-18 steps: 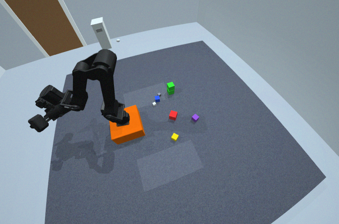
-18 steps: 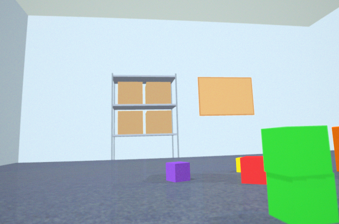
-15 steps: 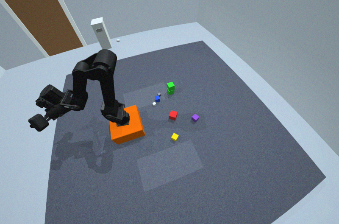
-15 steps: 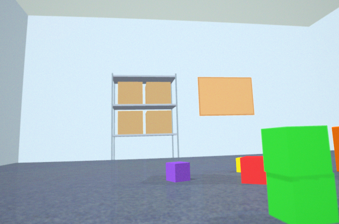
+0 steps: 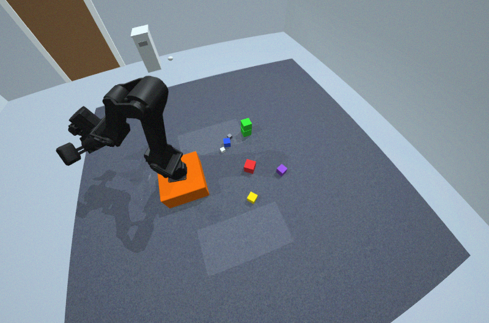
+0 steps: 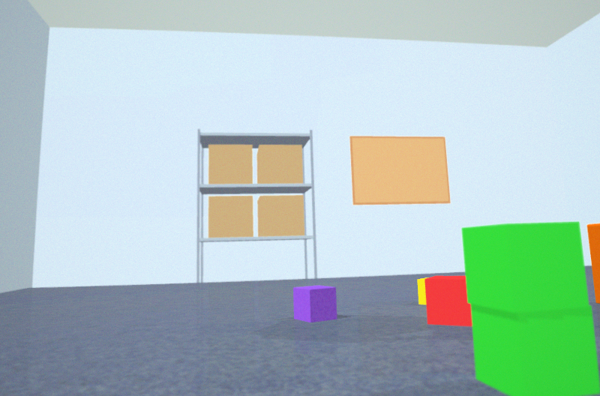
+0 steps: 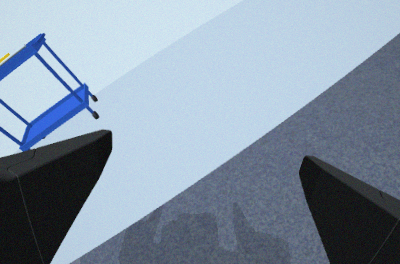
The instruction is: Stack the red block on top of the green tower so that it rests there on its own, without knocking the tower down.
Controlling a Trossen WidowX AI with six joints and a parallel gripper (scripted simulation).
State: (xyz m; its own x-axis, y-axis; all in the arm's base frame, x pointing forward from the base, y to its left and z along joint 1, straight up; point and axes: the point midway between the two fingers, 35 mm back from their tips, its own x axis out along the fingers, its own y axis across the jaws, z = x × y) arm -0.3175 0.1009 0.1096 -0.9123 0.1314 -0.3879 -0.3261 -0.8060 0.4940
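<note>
Right now my gripper tip is 610 mm short of the red block, 160 mm above it and 100 mm to the left of it. The rest, counted from my gripper tip: small white block 520 mm ahead, 170 mm below, 10 mm to the left; blue block 540 mm ahead, 160 mm below, 40 mm to the left; yellow block 590 mm ahead, 220 mm to the right, 160 mm below.
</note>
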